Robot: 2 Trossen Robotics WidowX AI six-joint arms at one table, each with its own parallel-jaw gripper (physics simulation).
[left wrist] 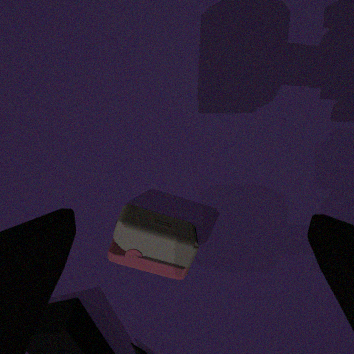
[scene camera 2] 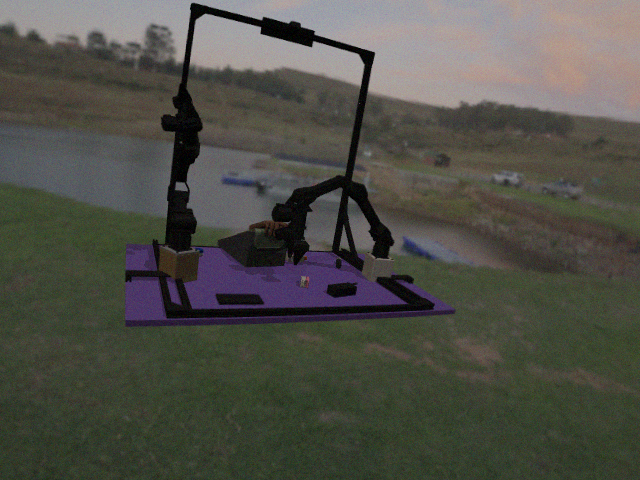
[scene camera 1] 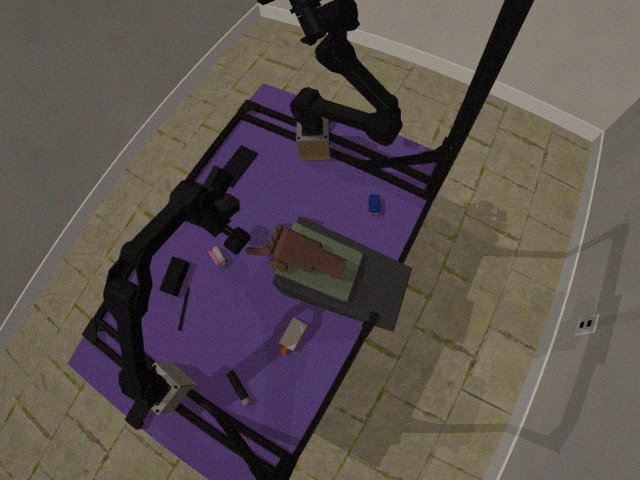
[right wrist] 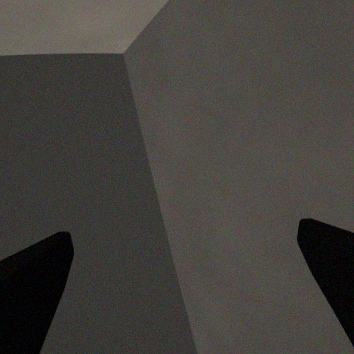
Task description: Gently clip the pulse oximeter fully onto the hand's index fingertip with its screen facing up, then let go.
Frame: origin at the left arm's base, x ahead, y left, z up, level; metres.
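Seen in the pictures: left gripper, fingertip midpoint: (left wrist: 194, 223) (scene camera 2: 292, 261) (scene camera 1: 226, 237); right gripper, fingertip midpoint: (scene camera 2: 184, 90) (right wrist: 186, 236); left arm's base, origin of the base link: (scene camera 2: 380, 256) (scene camera 1: 156, 388); right arm's base, origin of the base link: (scene camera 2: 180, 248) (scene camera 1: 312, 127).
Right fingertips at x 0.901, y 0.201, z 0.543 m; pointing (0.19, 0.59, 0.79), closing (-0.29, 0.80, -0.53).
Note:
Offsets run from my right fingertips to a thing's middle.
The pulse oximeter @[dx -0.522, dy -0.061, dz -0.633 m] (scene camera 1: 218, 256) (scene camera 2: 304, 281) (left wrist: 156, 241), white-grey with a pink part, lies on the purple table top. The brown hand (scene camera 1: 307, 253) (scene camera 2: 269, 226) rests on a green pad, its index finger (scene camera 1: 256, 251) sticking out toward the oximeter's side in scene camera 1. My left gripper (left wrist: 194, 223) is open and above the table; in its wrist view the oximeter shows between the fingertips, nearer the left one, and below them, untouched. My right gripper (right wrist: 186, 236) is open and empty, raised high and facing the walls.
A black box @[dx -0.653, dy +0.011, dz -0.631 m] (scene camera 1: 174, 276) (scene camera 2: 341, 289) and a black pen @[dx -0.706, dy -0.073, dz -0.644 m] (scene camera 1: 184, 308) lie near the oximeter. A flat black slab @[dx -0.245, dy +0.112, dz -0.644 m] (scene camera 1: 241, 161) (scene camera 2: 239, 299), a blue block @[dx -0.110, dy -0.348, dz -0.632 m] (scene camera 1: 374, 203), a white box with an orange part @[dx -0.573, dy -0.388, dz -0.634 m] (scene camera 1: 293, 333) and a dark cylinder @[dx -0.774, dy -0.355, dz -0.635 m] (scene camera 1: 238, 386) lie around the hand's grey stand (scene camera 1: 385, 289).

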